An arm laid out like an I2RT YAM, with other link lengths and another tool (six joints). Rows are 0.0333 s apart.
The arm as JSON. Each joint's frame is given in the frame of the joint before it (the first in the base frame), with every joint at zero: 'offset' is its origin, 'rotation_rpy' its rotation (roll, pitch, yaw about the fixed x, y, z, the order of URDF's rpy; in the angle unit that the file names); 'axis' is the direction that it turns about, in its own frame. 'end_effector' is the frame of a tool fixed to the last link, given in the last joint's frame.
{
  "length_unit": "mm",
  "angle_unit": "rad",
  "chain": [
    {
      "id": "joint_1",
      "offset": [
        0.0,
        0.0,
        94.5
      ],
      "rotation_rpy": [
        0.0,
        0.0,
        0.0
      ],
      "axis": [
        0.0,
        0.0,
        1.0
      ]
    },
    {
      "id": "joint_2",
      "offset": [
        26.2,
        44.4,
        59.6
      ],
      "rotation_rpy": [
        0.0,
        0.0,
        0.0
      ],
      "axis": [
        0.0,
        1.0,
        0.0
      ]
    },
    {
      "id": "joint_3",
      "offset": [
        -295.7,
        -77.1,
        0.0
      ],
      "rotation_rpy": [
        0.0,
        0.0,
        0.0
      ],
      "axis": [
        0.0,
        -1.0,
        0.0
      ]
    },
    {
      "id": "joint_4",
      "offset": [
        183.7,
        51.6,
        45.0
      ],
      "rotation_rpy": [
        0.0,
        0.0,
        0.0
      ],
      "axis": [
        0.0,
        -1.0,
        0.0
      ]
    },
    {
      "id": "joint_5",
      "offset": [
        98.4,
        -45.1,
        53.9
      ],
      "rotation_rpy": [
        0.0,
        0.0,
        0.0
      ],
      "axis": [
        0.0,
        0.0,
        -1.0
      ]
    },
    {
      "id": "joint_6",
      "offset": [
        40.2,
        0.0,
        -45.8
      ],
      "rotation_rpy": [
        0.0,
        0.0,
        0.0
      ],
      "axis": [
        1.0,
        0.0,
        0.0
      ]
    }
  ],
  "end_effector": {
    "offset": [
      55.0,
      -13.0,
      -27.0
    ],
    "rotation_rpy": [
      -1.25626,
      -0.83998,
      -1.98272
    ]
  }
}
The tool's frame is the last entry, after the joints.
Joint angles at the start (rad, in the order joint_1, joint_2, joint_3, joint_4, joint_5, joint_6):
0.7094, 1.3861, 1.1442, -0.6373, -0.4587, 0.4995
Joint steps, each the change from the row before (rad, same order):
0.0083, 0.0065, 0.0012, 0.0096, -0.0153, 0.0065
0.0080, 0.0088, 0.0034, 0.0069, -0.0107, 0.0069
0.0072, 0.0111, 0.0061, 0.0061, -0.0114, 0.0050
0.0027, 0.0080, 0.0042, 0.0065, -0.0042, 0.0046
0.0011, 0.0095, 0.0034, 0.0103, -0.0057, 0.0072
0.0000, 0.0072, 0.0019, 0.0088, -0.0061, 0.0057
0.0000, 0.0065, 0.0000, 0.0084, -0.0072, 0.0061
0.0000, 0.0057, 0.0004, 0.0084, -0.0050, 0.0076
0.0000, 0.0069, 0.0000, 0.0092, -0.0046, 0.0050
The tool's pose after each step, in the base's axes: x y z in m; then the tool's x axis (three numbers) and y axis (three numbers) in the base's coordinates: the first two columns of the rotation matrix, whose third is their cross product. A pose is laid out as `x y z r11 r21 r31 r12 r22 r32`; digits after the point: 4 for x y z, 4 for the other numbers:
0.1858 0.1871 0.2899 0.8923 -0.4411 0.0961 -0.2409 -0.6452 -0.7250
0.1854 0.1910 0.2899 0.8976 -0.4327 0.0843 -0.2411 -0.6419 -0.7279
0.1855 0.1952 0.2901 0.9030 -0.4233 0.0732 -0.2402 -0.6389 -0.7308
0.1866 0.1978 0.2902 0.9042 -0.4215 0.0681 -0.2413 -0.6360 -0.7330
0.1883 0.2006 0.2902 0.9046 -0.4220 0.0606 -0.2451 -0.6311 -0.7360
0.1896 0.2026 0.2901 0.9049 -0.4222 0.0536 -0.2485 -0.6265 -0.7388
0.1905 0.2045 0.2897 0.9055 -0.4219 0.0450 -0.2531 -0.6223 -0.7407
0.1915 0.2062 0.2895 0.9050 -0.4237 0.0373 -0.2586 -0.6177 -0.7426
0.1927 0.2080 0.2889 0.9051 -0.4241 0.0314 -0.2620 -0.6143 -0.7443

